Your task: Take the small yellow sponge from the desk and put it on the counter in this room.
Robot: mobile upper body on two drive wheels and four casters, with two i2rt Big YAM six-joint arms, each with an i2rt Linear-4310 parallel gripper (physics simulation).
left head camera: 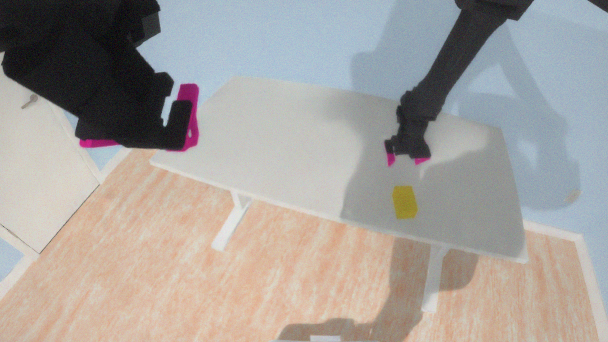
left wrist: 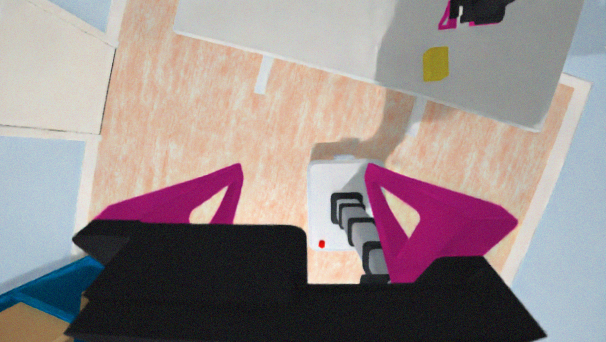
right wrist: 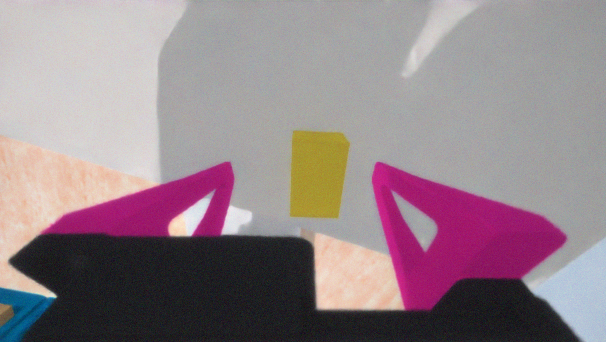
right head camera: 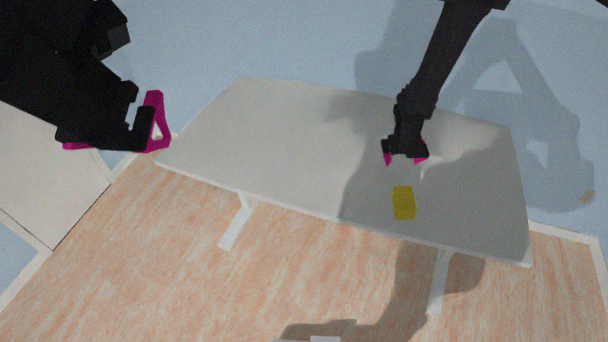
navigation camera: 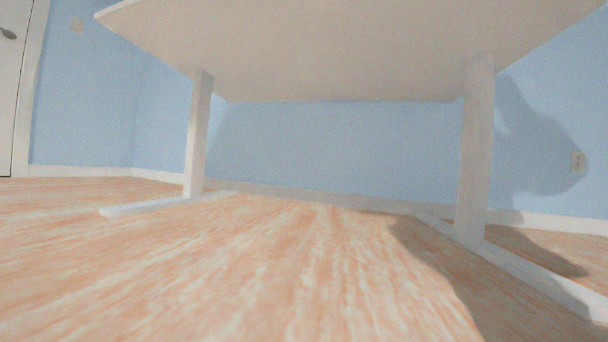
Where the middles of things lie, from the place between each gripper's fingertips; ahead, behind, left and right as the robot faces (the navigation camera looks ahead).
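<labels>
Left hand: 33 cm short of the yellow sponge (right head camera: 403,199), 47 cm to the left of it, 54 cm above it.
Right hand: 2 cm to the left of the sponge, 6 cm past it, 12 cm above it.
</labels>
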